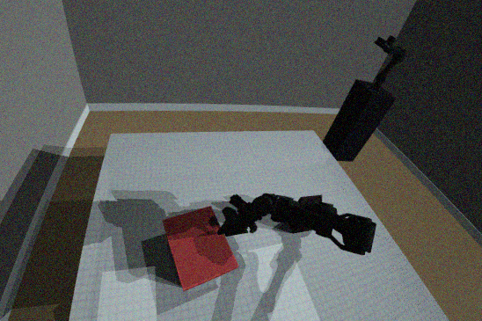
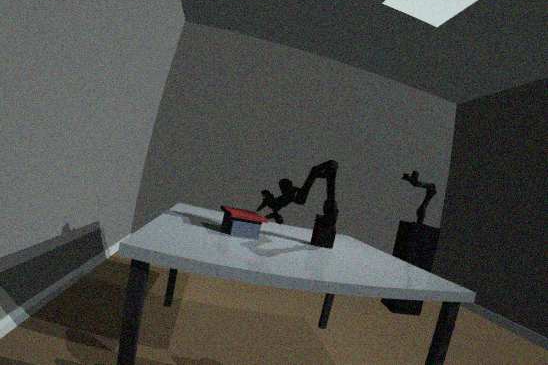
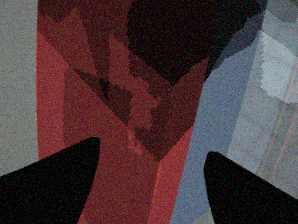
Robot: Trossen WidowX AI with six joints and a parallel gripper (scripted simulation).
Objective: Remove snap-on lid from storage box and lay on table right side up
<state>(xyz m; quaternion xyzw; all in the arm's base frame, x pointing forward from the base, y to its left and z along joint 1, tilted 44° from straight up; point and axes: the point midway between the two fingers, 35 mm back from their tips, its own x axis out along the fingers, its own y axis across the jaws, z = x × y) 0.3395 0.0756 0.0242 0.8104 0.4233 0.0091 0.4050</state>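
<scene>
My gripper tip is 80 mm short of the red lid and 30 mm to the right of it. From my gripper tip the other things lie so: storage box 80 mm ahead, 30 mm to the left, 50 mm below.
</scene>
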